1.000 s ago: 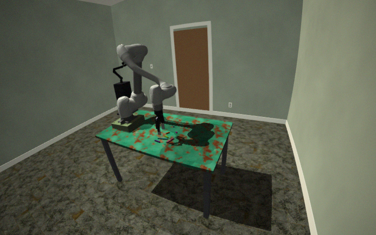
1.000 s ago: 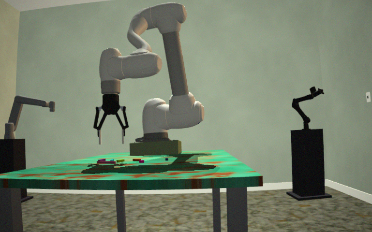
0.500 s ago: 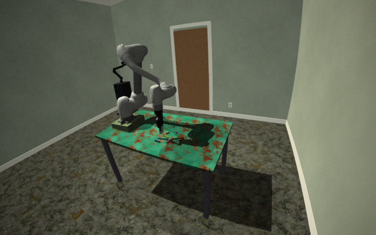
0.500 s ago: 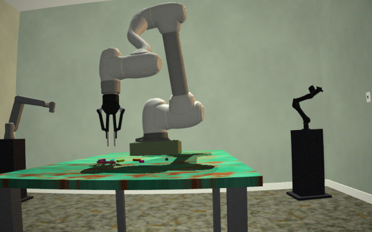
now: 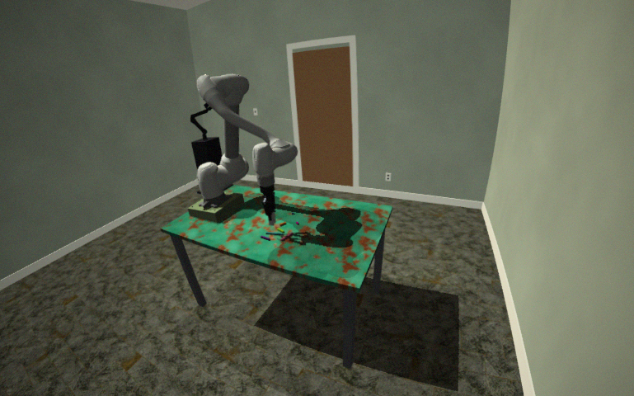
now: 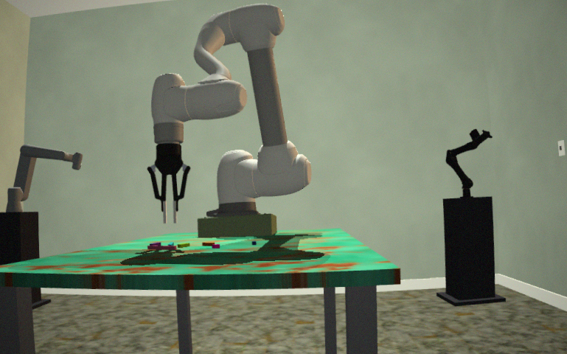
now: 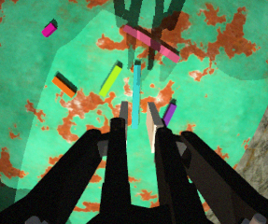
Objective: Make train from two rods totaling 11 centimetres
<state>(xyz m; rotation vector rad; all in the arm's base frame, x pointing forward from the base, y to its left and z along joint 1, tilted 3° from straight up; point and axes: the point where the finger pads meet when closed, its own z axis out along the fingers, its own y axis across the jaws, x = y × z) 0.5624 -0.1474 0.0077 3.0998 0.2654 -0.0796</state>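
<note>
My hand is 10 cm above the turquoise rod. The rest, counted from my hand: purple rod: 3 cm behind, 6 cm to the right, 10 cm below; lime rod: 2 cm ahead, 4 cm to the left, 10 cm below; pink rod: 8 cm ahead, 1 cm to the right, 10 cm below.
</note>
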